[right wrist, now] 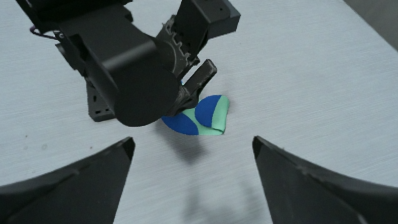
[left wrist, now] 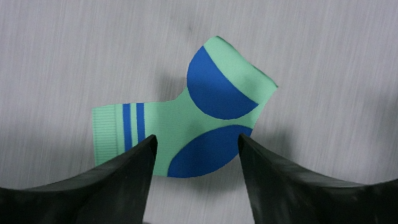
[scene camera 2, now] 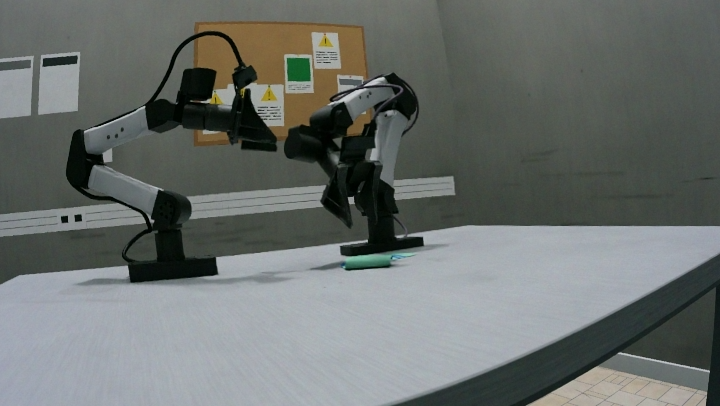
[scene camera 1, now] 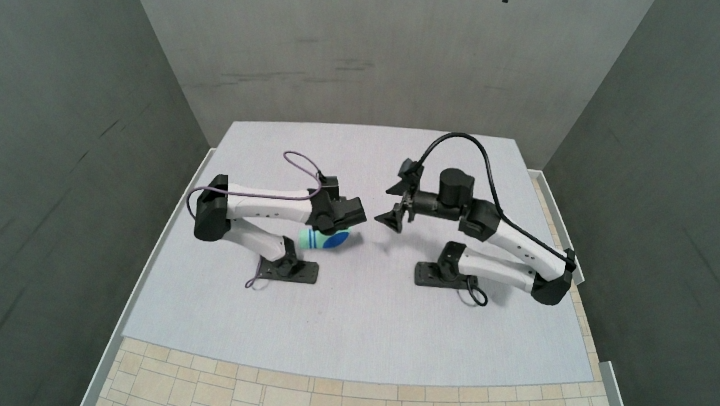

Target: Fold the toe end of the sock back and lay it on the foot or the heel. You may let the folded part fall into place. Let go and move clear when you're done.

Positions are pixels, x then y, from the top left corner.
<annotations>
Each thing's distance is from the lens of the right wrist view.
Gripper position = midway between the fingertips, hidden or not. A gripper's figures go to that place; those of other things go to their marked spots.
my left gripper (right wrist: pixel 188 92): 38 cm
my right gripper (right wrist: pixel 193 139): 15 cm
</annotations>
